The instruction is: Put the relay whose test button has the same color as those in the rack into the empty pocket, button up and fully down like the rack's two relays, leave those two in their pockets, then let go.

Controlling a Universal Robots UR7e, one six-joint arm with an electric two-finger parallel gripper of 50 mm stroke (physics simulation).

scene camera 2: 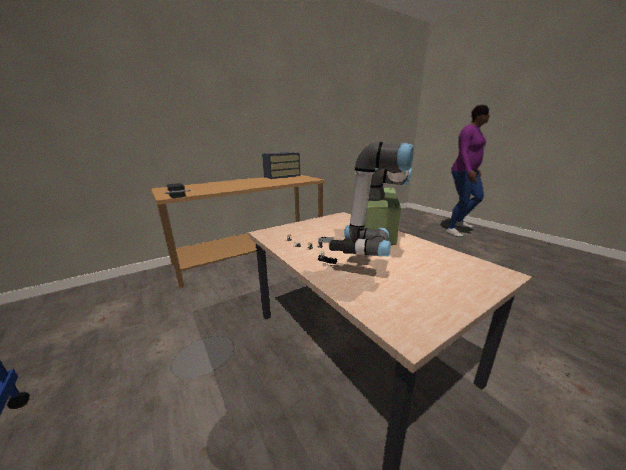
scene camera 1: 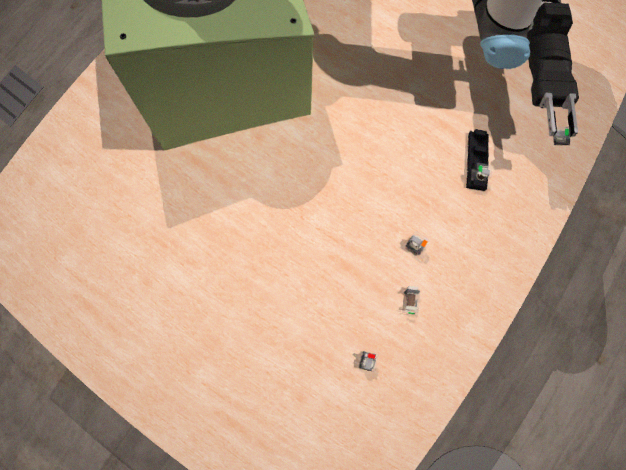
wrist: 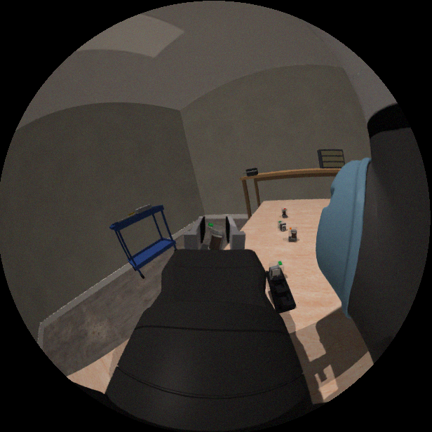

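Where they show: gripper, fingertip midpoint: (scene camera 2: pixel 319 239) (scene camera 1: pixel 563 134); arm's base at its link origin: (scene camera 2: pixel 372 195).
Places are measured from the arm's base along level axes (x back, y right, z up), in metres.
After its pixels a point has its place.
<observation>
My gripper (scene camera 1: pixel 562 132) @(x -0.553, y -0.188, z -0.120 m) (wrist: pixel 215 224) is shut on a relay (scene camera 1: pixel 561 137) @(x -0.553, y -0.183, z -0.124 m) (wrist: pixel 216 240) with a green button, above the table, to the right of the rack in scene camera 1. The held relay looks tilted in the wrist view. The black rack (scene camera 1: pixel 477 151) @(x -0.460, y -0.150, z -0.267 m) (scene camera 2: pixel 327 259) @(x -0.465, y -0.136, z -0.281 m) (wrist: pixel 281 295) has a green-button relay (scene camera 1: pixel 481 174) @(x -0.485, y -0.103, z -0.240 m) (wrist: pixel 275 271) in one end pocket; its other two pockets look empty. Another green-button relay (scene camera 1: pixel 411 300) @(x -0.503, y 0.135, z -0.259 m) (wrist: pixel 282 226) lies on its side on the table. An orange-button relay (scene camera 1: pixel 415 244) @(x -0.457, y 0.062, z -0.244 m) (wrist: pixel 293 236) and a red-button relay (scene camera 1: pixel 368 361) @(x -0.501, y 0.252, z -0.244 m) (wrist: pixel 284 213) stand there.
The green block (scene camera 1: pixel 212 91) @(x -0.089, y 0.080, z -0.129 m) under the arm's base stands on the table (scene camera 1: pixel 252 303) @(x -0.303, y 0.282, z -0.286 m) (scene camera 2: pixel 434 293) @(x -0.266, y -0.667, z -0.286 m). An orange-brown bench (scene camera 2: pixel 227 187) is by the wall, a blue cart (wrist: pixel 152 250) shows in the wrist view, and a person (scene camera 2: pixel 470 151) is beyond the table.
</observation>
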